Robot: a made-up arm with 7 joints. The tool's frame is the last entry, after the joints.
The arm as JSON. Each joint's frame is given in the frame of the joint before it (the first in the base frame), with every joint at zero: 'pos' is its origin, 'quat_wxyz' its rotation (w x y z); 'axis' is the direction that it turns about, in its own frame. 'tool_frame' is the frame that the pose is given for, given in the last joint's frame.
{
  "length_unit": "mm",
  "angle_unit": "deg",
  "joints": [
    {
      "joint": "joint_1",
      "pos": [
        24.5,
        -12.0,
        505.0
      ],
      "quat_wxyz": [
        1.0,
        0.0,
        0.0,
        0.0
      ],
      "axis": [
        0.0,
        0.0,
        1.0
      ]
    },
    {
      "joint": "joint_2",
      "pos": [
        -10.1,
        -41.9,
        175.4
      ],
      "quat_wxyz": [
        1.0,
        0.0,
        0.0,
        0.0
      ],
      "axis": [
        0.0,
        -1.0,
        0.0
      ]
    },
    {
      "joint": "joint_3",
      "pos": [
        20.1,
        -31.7,
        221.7
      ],
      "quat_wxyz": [
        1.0,
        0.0,
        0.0,
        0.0
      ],
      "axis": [
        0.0,
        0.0,
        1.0
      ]
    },
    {
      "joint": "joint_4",
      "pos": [
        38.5,
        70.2,
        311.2
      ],
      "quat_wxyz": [
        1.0,
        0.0,
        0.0,
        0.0
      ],
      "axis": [
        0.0,
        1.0,
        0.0
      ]
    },
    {
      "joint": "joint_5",
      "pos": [
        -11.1,
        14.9,
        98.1
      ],
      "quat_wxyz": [
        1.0,
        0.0,
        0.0,
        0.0
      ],
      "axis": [
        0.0,
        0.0,
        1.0
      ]
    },
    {
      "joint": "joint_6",
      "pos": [
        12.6,
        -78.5,
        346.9
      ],
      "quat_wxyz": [
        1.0,
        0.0,
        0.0,
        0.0
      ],
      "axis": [
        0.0,
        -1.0,
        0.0
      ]
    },
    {
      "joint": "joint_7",
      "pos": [
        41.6,
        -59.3,
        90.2
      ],
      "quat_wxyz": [
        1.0,
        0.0,
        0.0,
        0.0
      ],
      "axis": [
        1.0,
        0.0,
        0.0
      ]
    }
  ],
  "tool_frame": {
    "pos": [
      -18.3,
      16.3,
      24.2
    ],
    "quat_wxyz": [
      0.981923,
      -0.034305,
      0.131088,
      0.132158
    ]
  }
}
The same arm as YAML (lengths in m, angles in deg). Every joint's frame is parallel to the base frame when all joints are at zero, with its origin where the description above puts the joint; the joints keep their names.
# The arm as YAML. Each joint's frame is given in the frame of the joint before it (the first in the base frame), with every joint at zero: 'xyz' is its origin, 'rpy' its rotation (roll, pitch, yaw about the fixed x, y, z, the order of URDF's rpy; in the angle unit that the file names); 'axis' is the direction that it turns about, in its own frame. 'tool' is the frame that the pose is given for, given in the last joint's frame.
units:
  length: m
  angle: deg
joints:
  - name: joint_1
    type: revolute
    origin:
      xyz: [0.0245, -0.012, 0.505]
      rpy: [0.0, 0.0, 0.0]
    axis: [0.0, 0.0, 1.0]
  - name: joint_2
    type: revolute
    origin:
      xyz: [-0.0101, -0.0419, 0.1754]
      rpy: [0.0, 0.0, 0.0]
    axis: [0.0, -1.0, 0.0]
  - name: joint_3
    type: revolute
    origin:
      xyz: [0.0201, -0.0317, 0.2217]
      rpy: [0.0, 0.0, 0.0]
    axis: [0.0, 0.0, 1.0]
  - name: joint_4
    type: revolute
    origin:
      xyz: [0.0385, 0.0702, 0.3112]
      rpy: [0.0, 0.0, 0.0]
    axis: [0.0, 1.0, 0.0]
  - name: joint_5
    type: revolute
    origin:
      xyz: [-0.0111, 0.0149, 0.0981]
      rpy: [0.0, 0.0, 0.0]
    axis: [0.0, 0.0, 1.0]
  - name: joint_6
    type: revolute
    origin:
      xyz: [0.0126, -0.0785, 0.3469]
      rpy: [0.0, 0.0, 0.0]
    axis: [0.0, -1.0, 0.0]
  - name: joint_7
    type: revolute
    origin:
      xyz: [0.0416, -0.0593, 0.0902]
      rpy: [0.0, 0.0, 0.0]
    axis: [1.0, 0.0, 0.0]
tool:
  origin:
    xyz: [-0.0183, 0.0163, 0.0242]
    rpy: [-1.95, 15.46, 15.07]

